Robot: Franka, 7 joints.
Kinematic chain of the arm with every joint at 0, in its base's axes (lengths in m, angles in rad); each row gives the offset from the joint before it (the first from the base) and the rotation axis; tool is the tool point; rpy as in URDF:
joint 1: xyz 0 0 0.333 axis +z
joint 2: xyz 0 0 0 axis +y
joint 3: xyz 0 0 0.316 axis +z
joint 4: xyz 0.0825 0 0 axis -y
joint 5: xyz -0.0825 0 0.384 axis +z
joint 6: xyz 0 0 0 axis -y
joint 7: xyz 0.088 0 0 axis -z
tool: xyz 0 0 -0.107 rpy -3.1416 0 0
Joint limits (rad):
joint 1: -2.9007..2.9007
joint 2: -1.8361..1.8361
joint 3: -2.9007..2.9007
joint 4: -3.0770..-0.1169
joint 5: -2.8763..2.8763
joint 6: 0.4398..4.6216
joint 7: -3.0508..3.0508
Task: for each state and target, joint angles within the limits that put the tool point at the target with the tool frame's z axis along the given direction. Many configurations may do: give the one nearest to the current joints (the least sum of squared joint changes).
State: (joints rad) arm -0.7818 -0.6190 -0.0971 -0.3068 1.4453 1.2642 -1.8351
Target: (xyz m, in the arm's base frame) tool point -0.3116 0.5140 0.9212 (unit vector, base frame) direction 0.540 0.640 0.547
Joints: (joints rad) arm -0.9703 -0.8822 -0.1339 -0.1200 1.4436 2.1368 -1.8351
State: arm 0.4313 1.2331 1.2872 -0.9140 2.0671 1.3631 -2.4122
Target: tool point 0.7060 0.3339 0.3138 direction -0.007 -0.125 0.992
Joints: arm 0.0867 1.5908 1.1003 -0.6913 2.0282 1.1745 -2.4122
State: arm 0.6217 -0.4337 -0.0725 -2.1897 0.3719 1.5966 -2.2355
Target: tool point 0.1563 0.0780 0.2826 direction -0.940 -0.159 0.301
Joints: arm 0.5067 -0.0445 -0.1943 -2.7711 0.1868 0.8576 -2.2355
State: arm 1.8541 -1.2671 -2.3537 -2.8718 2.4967 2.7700 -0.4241
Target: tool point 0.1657 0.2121 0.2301 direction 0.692 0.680 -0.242
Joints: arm 1.4449 -1.8173 -2.4317 -3.0770 2.8748 2.3803 -0.4241
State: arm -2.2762 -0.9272 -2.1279 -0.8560 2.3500 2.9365 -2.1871
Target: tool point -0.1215 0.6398 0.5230 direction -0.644 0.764 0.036
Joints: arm -2.4228 -1.0232 -1.4774 -1.4445 2.4737 3.2583 -2.1871
